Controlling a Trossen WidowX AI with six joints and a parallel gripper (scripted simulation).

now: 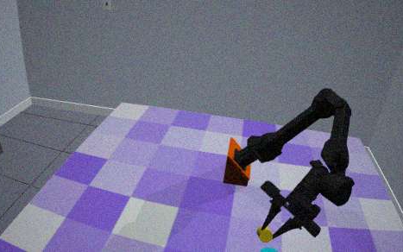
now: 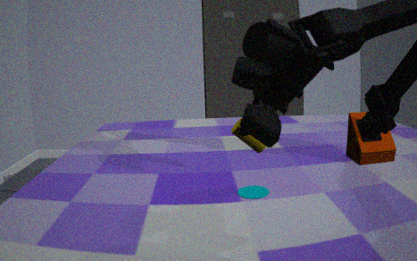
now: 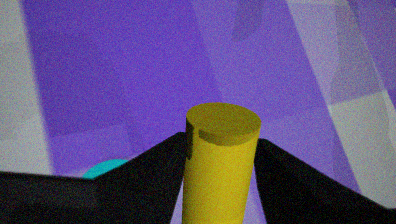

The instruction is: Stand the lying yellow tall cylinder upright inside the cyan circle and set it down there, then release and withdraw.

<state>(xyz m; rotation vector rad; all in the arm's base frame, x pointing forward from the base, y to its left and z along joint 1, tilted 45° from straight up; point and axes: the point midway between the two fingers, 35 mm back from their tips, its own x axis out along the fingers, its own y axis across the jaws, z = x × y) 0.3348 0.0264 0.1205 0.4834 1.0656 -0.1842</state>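
The cyan circle is 2 cm behind my gripper tip, 4 cm to the left of it and 11 cm below it. From my gripper tip the other things lie so: yellow cylinder 1 cm behind, 2 cm below.
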